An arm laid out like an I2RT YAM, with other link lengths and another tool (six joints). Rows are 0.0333 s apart.
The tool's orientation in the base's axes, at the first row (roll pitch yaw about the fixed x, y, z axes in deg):
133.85 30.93 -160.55
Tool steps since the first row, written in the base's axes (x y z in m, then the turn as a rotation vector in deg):
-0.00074 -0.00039 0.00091 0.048 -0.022 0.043
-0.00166 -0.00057 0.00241 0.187 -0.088 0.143
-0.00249 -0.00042 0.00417 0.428 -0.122 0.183
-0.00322 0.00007 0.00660 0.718 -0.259 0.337
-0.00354 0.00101 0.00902 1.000 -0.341 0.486
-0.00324 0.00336 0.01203 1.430 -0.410 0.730
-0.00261 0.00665 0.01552 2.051 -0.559 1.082
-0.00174 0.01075 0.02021 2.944 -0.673 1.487
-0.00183 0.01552 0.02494 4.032 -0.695 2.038
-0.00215 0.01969 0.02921 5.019 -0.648 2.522
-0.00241 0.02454 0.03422 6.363 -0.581 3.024
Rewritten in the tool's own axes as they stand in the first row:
0.00024 0.00079 -0.00092 -0.055 -0.013 -0.039
0.00027 0.00215 -0.00205 -0.200 -0.067 -0.137
-0.00001 0.00380 -0.00305 -0.405 -0.200 -0.165
-0.00081 0.00599 -0.00417 -0.680 -0.345 -0.338
-0.00206 0.00817 -0.00489 -0.961 -0.460 -0.465
-0.00452 0.01110 -0.00478 -1.415 -0.595 -0.624
-0.00777 0.01464 -0.00416 -2.055 -0.817 -0.893
-0.01205 0.01921 -0.00359 -2.953 -1.145 -1.140
-0.01577 0.02471 -0.00260 -4.110 -1.447 -1.381
-0.01890 0.02975 -0.00184 -5.171 -1.695 -1.536
-0.02265 0.03557 -0.00097 -6.535 -2.129 -1.653

